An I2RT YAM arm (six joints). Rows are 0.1 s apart.
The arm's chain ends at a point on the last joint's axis. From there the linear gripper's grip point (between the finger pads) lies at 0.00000 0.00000 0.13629 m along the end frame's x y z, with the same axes.
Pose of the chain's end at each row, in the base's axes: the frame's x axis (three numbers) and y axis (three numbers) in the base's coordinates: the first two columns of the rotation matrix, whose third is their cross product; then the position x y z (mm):
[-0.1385 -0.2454 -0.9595 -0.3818 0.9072 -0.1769 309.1 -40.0 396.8]
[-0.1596 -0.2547 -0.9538 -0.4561 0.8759 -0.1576 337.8 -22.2 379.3]
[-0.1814 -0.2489 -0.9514 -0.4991 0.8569 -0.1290 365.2 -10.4 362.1]
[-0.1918 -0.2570 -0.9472 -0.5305 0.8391 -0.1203 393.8 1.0 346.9]
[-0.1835 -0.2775 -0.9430 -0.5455 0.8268 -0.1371 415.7 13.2 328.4]
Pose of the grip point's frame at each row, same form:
[-0.1385 -0.2454 -0.9595 -0.3818 0.9072 -0.1769 433.7 6.6 366.9]
[-0.1596 -0.2547 -0.9538 -0.4561 0.8759 -0.1576 457.1 33.7 344.4]
[-0.1814 -0.2489 -0.9514 -0.4991 0.8569 -0.1290 480.7 51.1 324.0]
[-0.1918 -0.2570 -0.9472 -0.5305 0.8391 -0.1203 506.3 66.3 306.4]
[-0.1835 -0.2775 -0.9430 -0.5455 0.8268 -0.1371 527.1 79.9 287.1]

